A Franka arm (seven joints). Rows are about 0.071 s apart.
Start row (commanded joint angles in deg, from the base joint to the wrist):
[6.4 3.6 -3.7 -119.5 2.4 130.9 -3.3]
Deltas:
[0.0 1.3 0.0 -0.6 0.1 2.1 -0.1]
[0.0 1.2 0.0 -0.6 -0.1 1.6 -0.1]
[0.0 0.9 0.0 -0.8 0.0 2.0 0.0]
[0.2 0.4 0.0 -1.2 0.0 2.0 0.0]
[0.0 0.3 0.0 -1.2 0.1 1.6 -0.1]
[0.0 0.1 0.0 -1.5 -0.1 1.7 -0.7]
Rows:
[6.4 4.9 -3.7 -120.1 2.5 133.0 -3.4]
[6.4 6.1 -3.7 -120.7 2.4 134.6 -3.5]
[6.4 7.0 -3.7 -121.5 2.4 136.6 -3.5]
[6.6 7.4 -3.7 -122.7 2.4 138.6 -3.5]
[6.6 7.7 -3.7 -123.9 2.5 140.2 -3.6]
[6.6 7.8 -3.7 -125.4 2.4 141.9 -4.3]

